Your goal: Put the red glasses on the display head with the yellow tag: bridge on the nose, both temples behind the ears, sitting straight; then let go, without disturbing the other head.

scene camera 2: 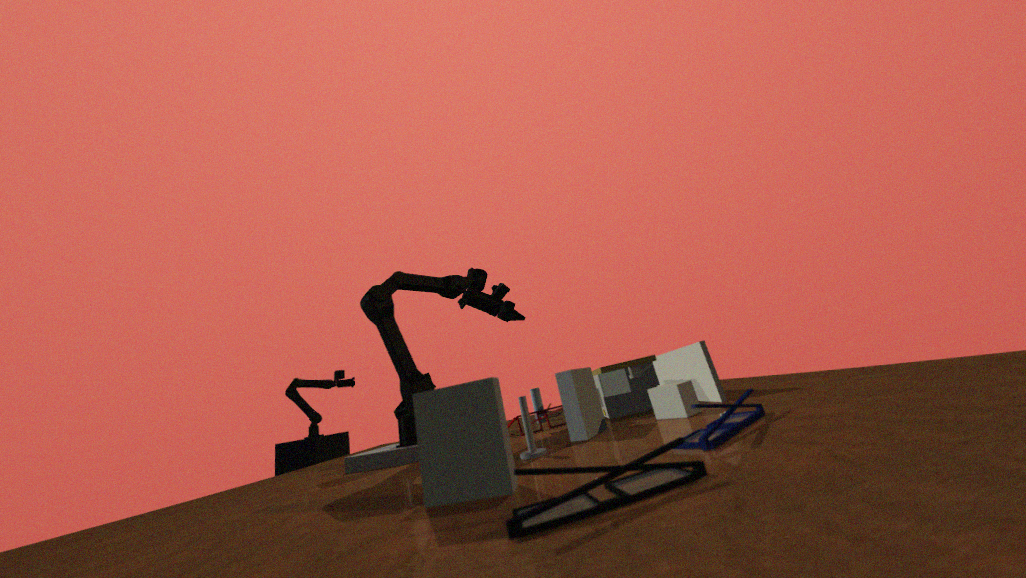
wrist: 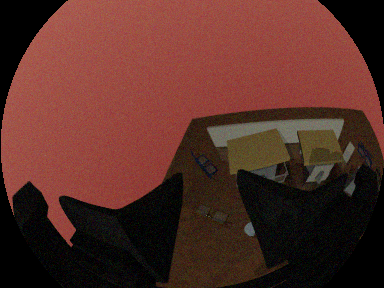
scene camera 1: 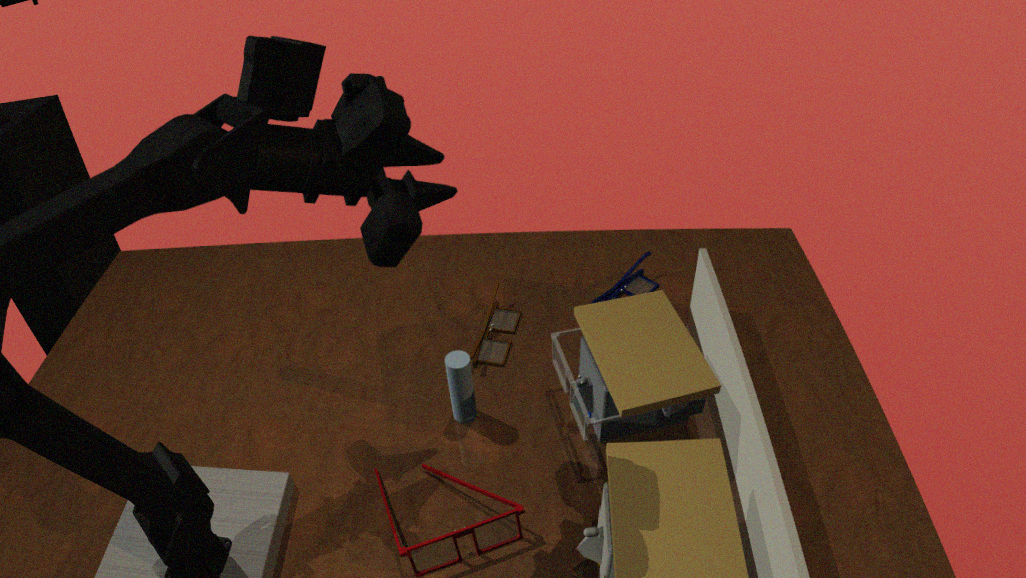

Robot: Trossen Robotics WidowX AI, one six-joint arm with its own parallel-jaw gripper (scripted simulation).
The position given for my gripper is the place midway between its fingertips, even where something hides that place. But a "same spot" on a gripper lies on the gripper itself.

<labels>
My gripper shows in scene camera 2, in the wrist view (pixel 210 177) and in scene camera 1. One and the same spot on my gripper: (scene camera 2: pixel 515 316) is (scene camera 1: pixel 422 202).
</labels>
